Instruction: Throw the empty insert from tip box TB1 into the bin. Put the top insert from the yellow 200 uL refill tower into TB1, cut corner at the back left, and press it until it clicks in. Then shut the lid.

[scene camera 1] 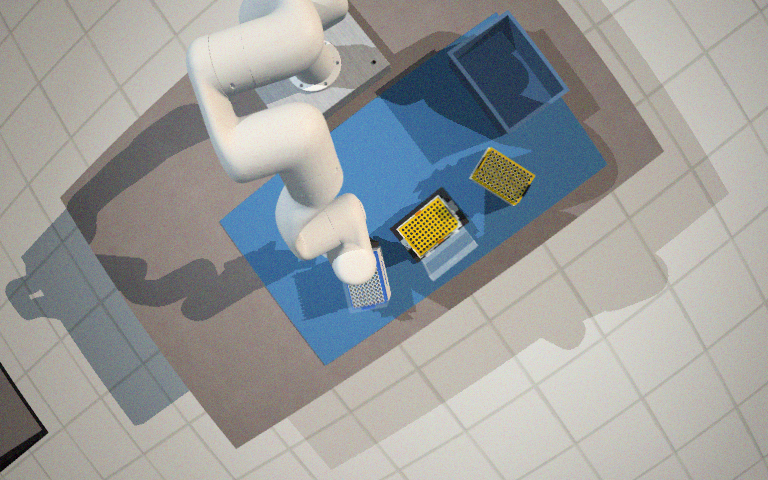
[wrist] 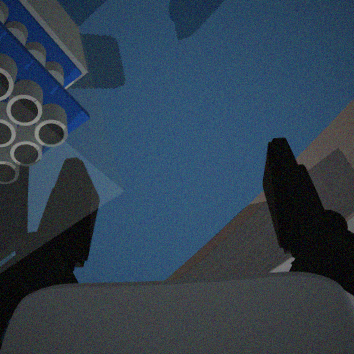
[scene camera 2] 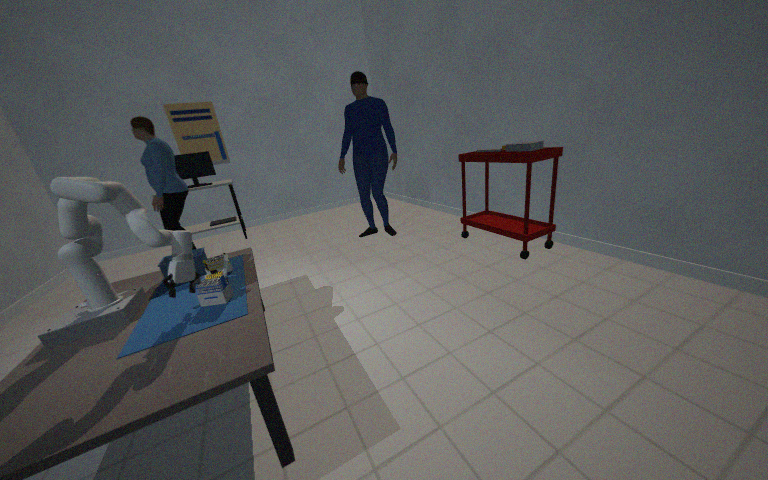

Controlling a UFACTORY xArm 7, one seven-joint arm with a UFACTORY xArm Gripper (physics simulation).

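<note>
Tip box TB1 (scene camera 1: 428, 226) (scene camera 2: 214, 276) stands mid-mat, holding a yellow insert whose holes look dark. Its clear lid (scene camera 1: 451, 255) is open towards the table's long edge. The yellow refill tower (scene camera 1: 502, 175) stands nearer the bin, topped by a perforated yellow insert. The dark blue open bin (scene camera 1: 478, 93) is at the upper right in scene camera 1. My gripper (scene camera 2: 182, 286) (wrist: 175, 169) is open and empty, pointing down low over the mat beside the blue-and-white tip holder; the arm hides it in scene camera 1. The inserts' cut corners are too small to tell.
The blue-and-white tip holder (scene camera 1: 367, 295) (scene camera 2: 212, 295) (wrist: 75, 111) is close to my left finger in the wrist view, with a clear sheet overlapping that finger. The blue mat (scene camera 1: 362, 147) lies on the brown table (scene camera 1: 237, 396). Two people and a red cart (scene camera 2: 527, 198) are beyond the table.
</note>
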